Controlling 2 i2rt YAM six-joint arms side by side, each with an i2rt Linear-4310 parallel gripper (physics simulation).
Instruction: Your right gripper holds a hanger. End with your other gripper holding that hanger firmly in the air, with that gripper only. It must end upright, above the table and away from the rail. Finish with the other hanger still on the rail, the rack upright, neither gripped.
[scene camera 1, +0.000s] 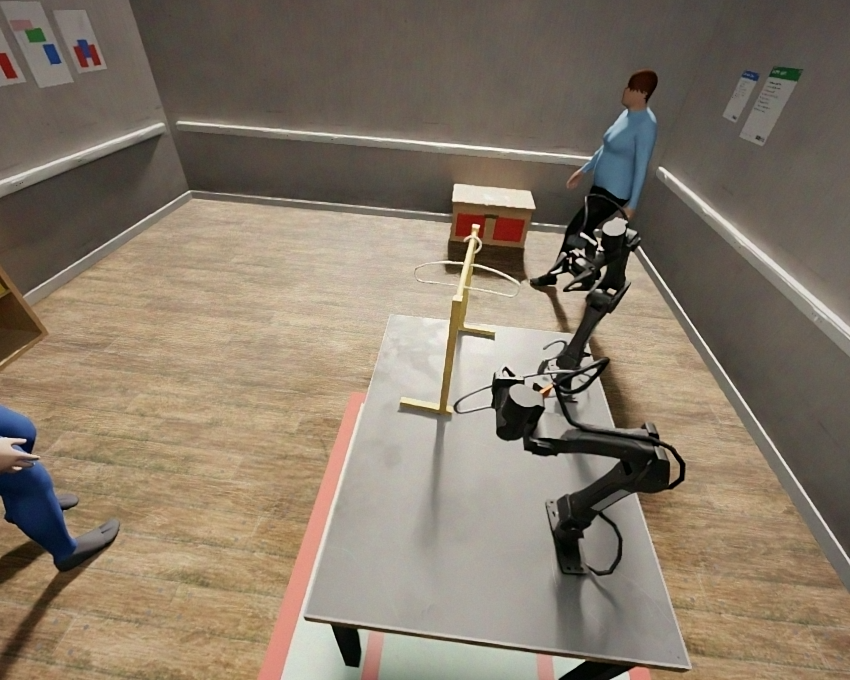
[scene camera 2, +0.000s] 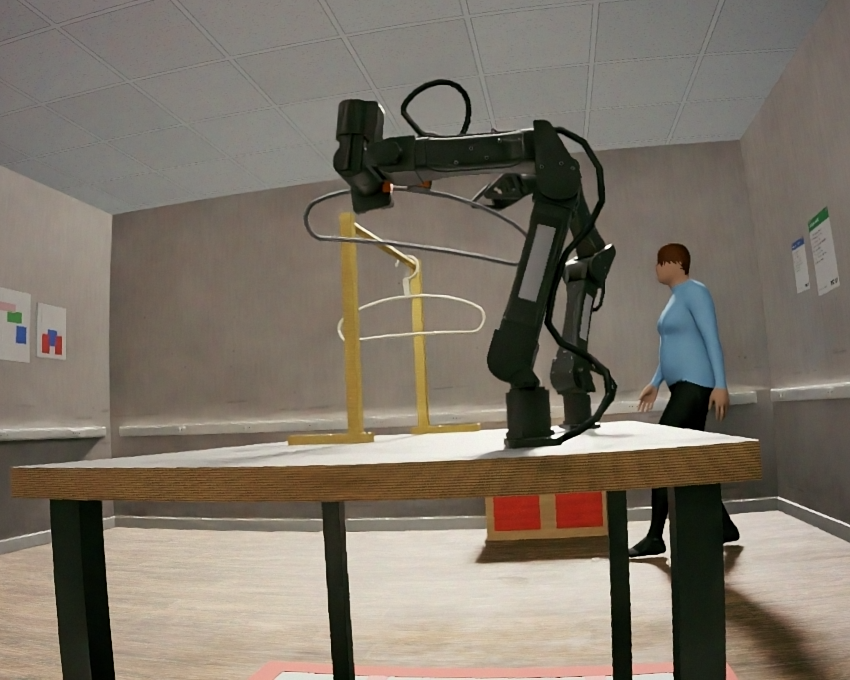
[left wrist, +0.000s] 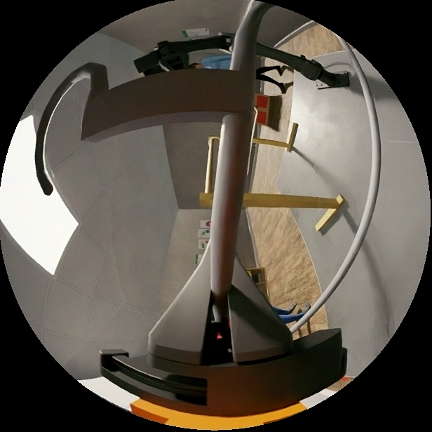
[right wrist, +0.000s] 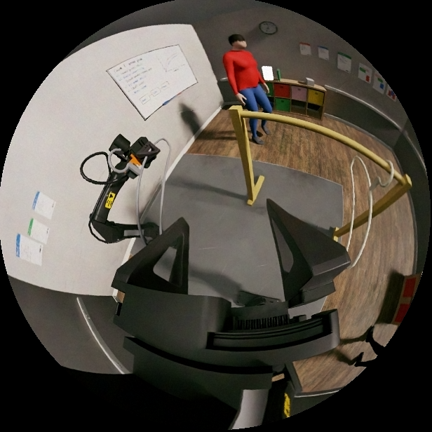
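Seen in the pictures: left gripper, fingertip midpoint: (scene camera 1: 505, 364) (scene camera 2: 383, 198); right gripper, fingertip midpoint: (scene camera 1: 554, 282) (scene camera 2: 477, 200); left arm's base, link origin: (scene camera 1: 564, 535) (scene camera 2: 530, 443); right arm's base, link origin: (scene camera 1: 561, 382) (scene camera 2: 578, 428).
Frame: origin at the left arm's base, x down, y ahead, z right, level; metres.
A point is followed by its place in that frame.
Observation:
The grey hanger (scene camera 1: 455, 405) @[y 0.343, x -0.398, z 0.121 m] (scene camera 2: 425, 246) @[y 0.146, x -0.343, z 0.192 m] (left wrist: 229, 175) (right wrist: 138, 200) is in the air above the table, loop hanging below its hook. My left gripper (scene camera 1: 504, 377) @[y 0.220, x -0.445, z 0.215 m] (scene camera 2: 368, 202) @[y 0.220, x -0.445, z 0.215 m] (left wrist: 220, 233) (right wrist: 158, 151) is shut on it; its fingertips are partly hidden. In the right wrist view a gap separates this hanger from the rail. My right gripper (scene camera 1: 560, 277) @[y 0.044, x -0.516, z 0.489 m] (scene camera 2: 489, 197) @[y 0.044, x -0.516, z 0.489 m] (right wrist: 223, 213) is open, empty and well away from both hangers. The white hanger (scene camera 1: 518, 285) @[y 0.051, x -0.317, z 0.786 m] (scene camera 2: 484, 315) @[y 0.042, x -0.300, z 0.785 m] (right wrist: 371, 200) hangs by its hook from the rail, near the far post, touched by neither gripper.
The yellow rack (scene camera 1: 449, 354) @[y 0.330, x -0.286, z 0.418 m] (scene camera 2: 350, 319) @[y 0.325, x -0.257, z 0.417 m] (left wrist: 290, 200) (right wrist: 244, 150) stands upright on the table (scene camera 1: 425, 553) @[y 0.391, x 0.000, z -0.053 m]. Its near post stands close to the grey hanger's end in scene camera 1. A chest (scene camera 1: 494, 194) and a person in blue (scene camera 1: 627, 148) are beyond the table.

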